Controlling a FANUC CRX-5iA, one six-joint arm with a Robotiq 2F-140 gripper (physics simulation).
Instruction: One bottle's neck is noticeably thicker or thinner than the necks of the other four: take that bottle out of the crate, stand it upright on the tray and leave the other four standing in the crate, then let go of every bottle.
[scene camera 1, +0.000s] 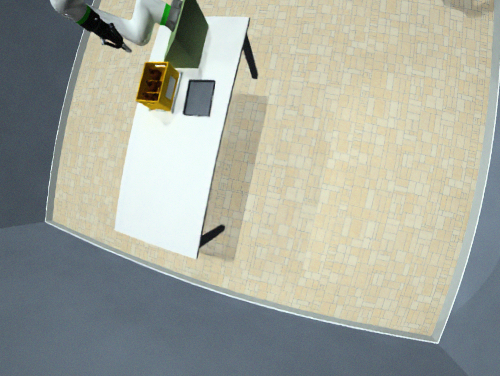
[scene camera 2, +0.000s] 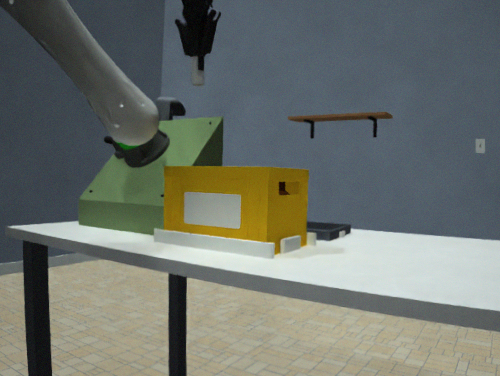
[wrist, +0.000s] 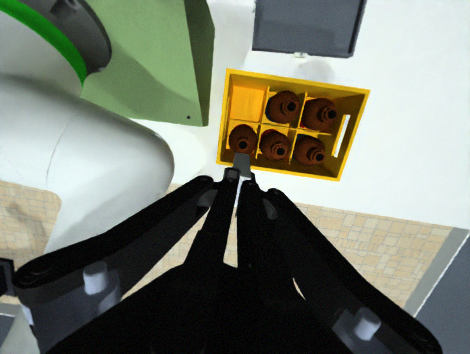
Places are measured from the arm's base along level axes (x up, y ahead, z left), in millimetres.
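Where they show: gripper, fingertip midpoint: (scene camera 1: 130, 51) (scene camera 2: 197, 85) (wrist: 239, 164); arm's base, origin of the base link: (scene camera 1: 176, 20) (scene camera 2: 147, 150) (wrist: 57, 23).
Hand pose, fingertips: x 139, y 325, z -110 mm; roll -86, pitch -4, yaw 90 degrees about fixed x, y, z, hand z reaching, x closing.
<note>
Each offset is from my fingertips to the top centre of the thing. "spot": to the spot under its first point. Level surfaces: height alone.
The yellow crate @(dx -192, dy +86, dz +47 mm) (scene camera 1: 162, 103) (scene camera 2: 255, 205) (wrist: 300, 80) stands on the table. In the wrist view five brown bottles stand in it: two in the tray-side row, in the middle (wrist: 282, 110) and right (wrist: 317, 114) cells, and three in the near row, left (wrist: 242, 137), middle (wrist: 274, 145) and right (wrist: 307, 150). The tray-side left cell is empty. I cannot tell which neck differs. The dark tray (scene camera 1: 200, 98) (scene camera 2: 327, 230) (wrist: 307, 27) holds no bottle where it shows. My gripper (scene camera 1: 128, 49) (scene camera 2: 198, 77) (wrist: 239, 164) is shut and empty, well above the crate.
A green slanted block (scene camera 1: 187, 42) (scene camera 2: 120, 215) (wrist: 150, 75) stands on the white table @(dx -367 mm) (scene camera 1: 165, 175) (scene camera 2: 400, 270) beside the crate. The arm's base link passes next to it. Low pale strips @(spot: dx -351, dy +119, dz -53 mm) (scene camera 2: 215, 243) edge the crate's foot. A wooden shelf (scene camera 2: 340, 117) hangs on the back wall.
</note>
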